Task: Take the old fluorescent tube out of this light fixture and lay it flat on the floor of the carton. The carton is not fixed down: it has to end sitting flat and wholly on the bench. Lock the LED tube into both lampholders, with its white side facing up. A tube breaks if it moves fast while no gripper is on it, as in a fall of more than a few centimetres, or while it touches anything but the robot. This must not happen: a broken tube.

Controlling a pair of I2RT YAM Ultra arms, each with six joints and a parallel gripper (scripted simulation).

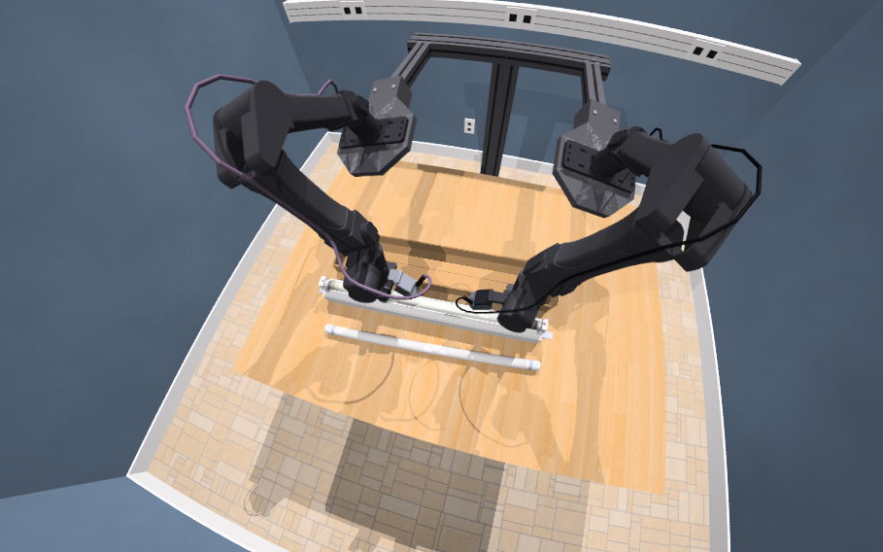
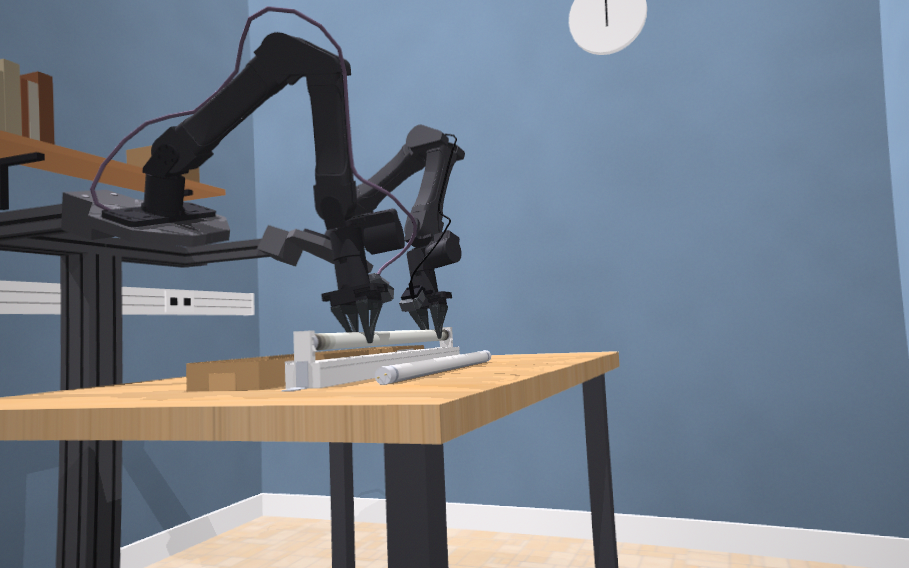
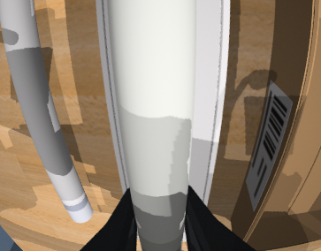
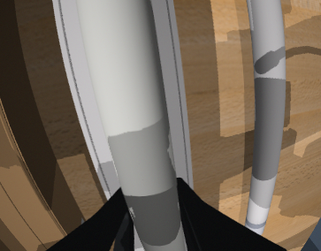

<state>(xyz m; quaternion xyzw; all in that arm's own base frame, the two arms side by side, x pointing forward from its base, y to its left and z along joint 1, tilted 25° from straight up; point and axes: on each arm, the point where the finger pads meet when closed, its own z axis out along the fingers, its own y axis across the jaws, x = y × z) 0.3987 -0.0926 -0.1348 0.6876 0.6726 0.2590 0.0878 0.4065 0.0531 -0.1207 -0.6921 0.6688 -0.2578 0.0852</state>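
My right hand is 120 mm to the right of the old fluorescent tube. From my right hand the other things lie so: light fixture 120 mm to the left, 10 mm below; then LED tube 100 mm ahead, 140 mm to the left, 50 mm below; then brown carton 140 mm behind, 120 mm to the left, 40 mm below.
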